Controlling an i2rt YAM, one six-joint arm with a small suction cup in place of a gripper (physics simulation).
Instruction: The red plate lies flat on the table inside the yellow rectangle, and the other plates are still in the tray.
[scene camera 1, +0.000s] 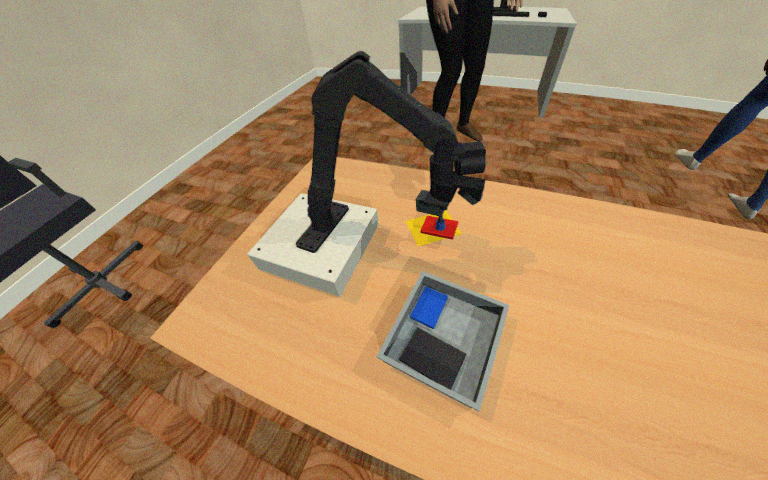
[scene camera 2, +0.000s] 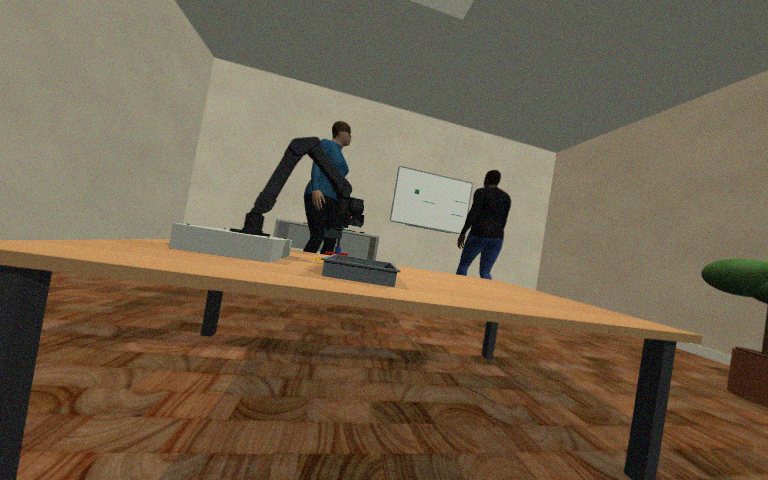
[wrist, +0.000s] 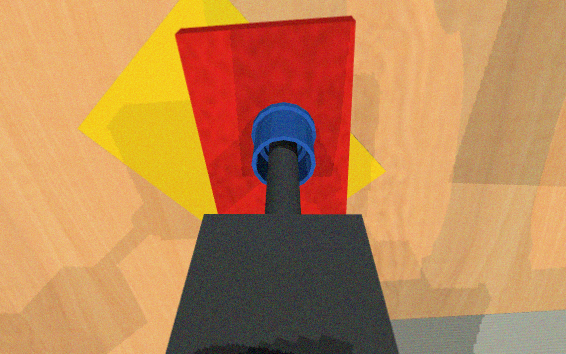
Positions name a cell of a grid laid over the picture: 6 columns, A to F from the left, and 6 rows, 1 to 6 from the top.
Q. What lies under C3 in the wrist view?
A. My suction cup.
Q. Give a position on a black plate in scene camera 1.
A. At D5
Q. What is my suction cup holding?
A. A red plate.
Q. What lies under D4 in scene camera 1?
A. A blue plate.
